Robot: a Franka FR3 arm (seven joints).
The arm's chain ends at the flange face. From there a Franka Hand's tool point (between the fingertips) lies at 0.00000 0.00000 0.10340 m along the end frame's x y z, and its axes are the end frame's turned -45 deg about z.
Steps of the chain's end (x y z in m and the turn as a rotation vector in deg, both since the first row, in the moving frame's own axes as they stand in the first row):
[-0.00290, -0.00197, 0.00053, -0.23, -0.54, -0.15]
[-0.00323, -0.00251, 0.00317, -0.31, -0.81, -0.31]
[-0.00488, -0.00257, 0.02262, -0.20, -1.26, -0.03]
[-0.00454, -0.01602, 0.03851, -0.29, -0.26, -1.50]
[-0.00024, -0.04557, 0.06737, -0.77, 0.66, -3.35]
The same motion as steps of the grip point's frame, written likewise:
[-0.00164, -0.00384, 0.00052, 0.22, -0.54, -0.15]
[-0.00194, -0.00469, 0.00316, 0.35, -0.79, -0.31]
[-0.00350, -0.00662, 0.02259, 0.75, -1.03, -0.03]
[0.00742, -0.01449, 0.03851, -0.02, -0.39, -1.50]
[0.03197, -0.03056, 0.06735, -1.01, -0.08, -3.35]

